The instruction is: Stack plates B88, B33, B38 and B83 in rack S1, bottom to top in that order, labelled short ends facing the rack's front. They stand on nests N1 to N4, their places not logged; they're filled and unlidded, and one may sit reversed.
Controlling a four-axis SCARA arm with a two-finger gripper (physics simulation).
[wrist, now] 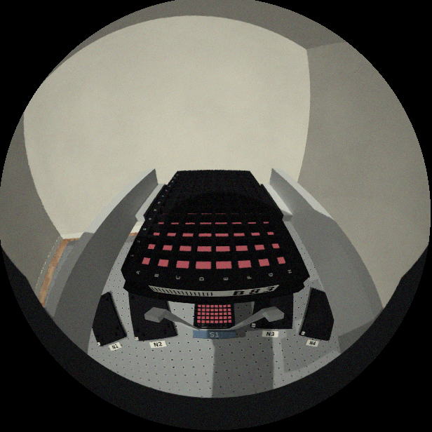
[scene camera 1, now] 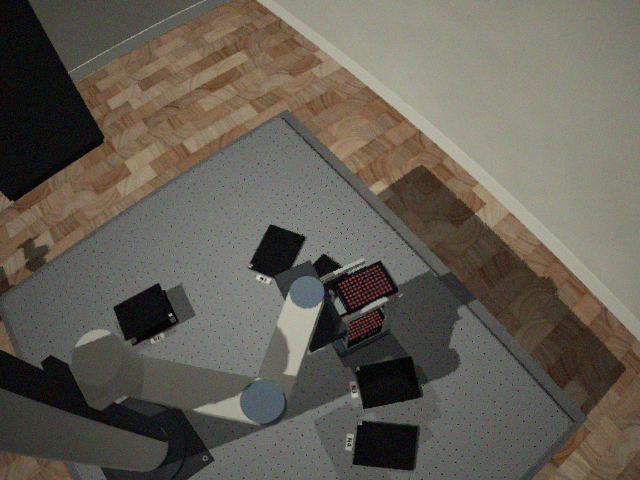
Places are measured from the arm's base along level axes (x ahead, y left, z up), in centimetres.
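Pixels of known places: gripper, fingertip midpoint: (scene camera 1: pixel 375 280); arm's base at its link origin: (scene camera 1: pixel 146 446).
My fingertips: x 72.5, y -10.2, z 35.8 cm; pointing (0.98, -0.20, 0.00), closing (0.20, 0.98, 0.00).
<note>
For each thing: its top centre in the pictures, then the offset to it from my fingertips. "spot": a spot on its surface instead.
- plate B83 at its top centre: (scene camera 1: pixel 365 286) dx -2.4, dy +0.5, dz -0.6 cm
- rack S1 at a spot on its surface: (scene camera 1: pixel 343 347) spot: dx -10.0, dy -1.5, dz -29.7 cm
- red-welled plate at its top centre: (scene camera 1: pixel 361 320) dx -2.2, dy +0.5, dz -25.3 cm
- N2 at its top centre: (scene camera 1: pixel 320 282) dx -2.2, dy +19.1, dz -32.3 cm
- N4 at its top centre: (scene camera 1: pixel 385 445) dx -18.0, dy -29.8, dz -32.3 cm
- black block at its top centre: (scene camera 1: pixel 140 310) dx -51.0, dy +42.9, dz -27.5 cm
My gripper (scene camera 1: pixel 357 289) (wrist: pixel 213 176) is shut on plate B83 (scene camera 1: pixel 373 284) (wrist: pixel 215 255), one finger along each long side. The plate is black, unlidded, with red wells, and looks level. Its labelled short end shows in the wrist view, on the same side as the S1 label. It hangs above rack S1 (scene camera 1: pixel 343 347) (wrist: pixel 200 334), over the tips of the two front guides. A red-welled plate (scene camera 1: pixel 365 325) (wrist: pixel 214 315) shows in the rack below; its label and any plates under it are hidden. The rack's back is hidden too.
Black nests N1 (scene camera 1: pixel 277 250) (wrist: pixel 108 320) and N2 (scene camera 1: pixel 326 264) (wrist: pixel 152 317) lie on one side of the rack, N3 (scene camera 1: pixel 388 382) (wrist: pixel 272 315) and N4 (scene camera 1: pixel 386 445) (wrist: pixel 318 316) on the other. A black block (scene camera 1: pixel 145 312) stands farther left.
</note>
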